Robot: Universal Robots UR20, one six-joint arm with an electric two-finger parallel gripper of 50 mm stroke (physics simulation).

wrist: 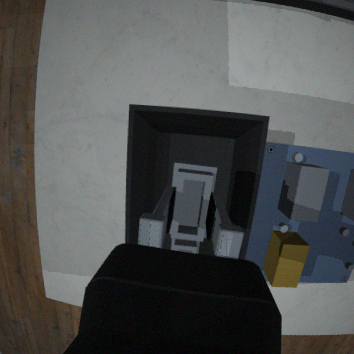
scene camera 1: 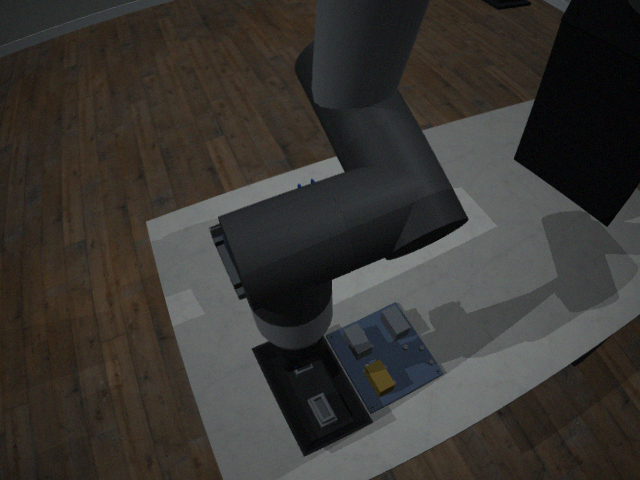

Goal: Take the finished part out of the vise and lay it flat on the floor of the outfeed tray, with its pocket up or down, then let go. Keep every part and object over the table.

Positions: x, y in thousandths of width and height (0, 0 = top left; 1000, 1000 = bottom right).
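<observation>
Scene camera 1 gives me my gripper (scene camera 1: 466, 743), along with a blue plate (scene camera 1: 640, 768) and a yellow block (scene camera 1: 598, 799). In the wrist view I find the block again (wrist: 809, 713), and my own gripper (wrist: 538, 572) is visible there too.
</observation>
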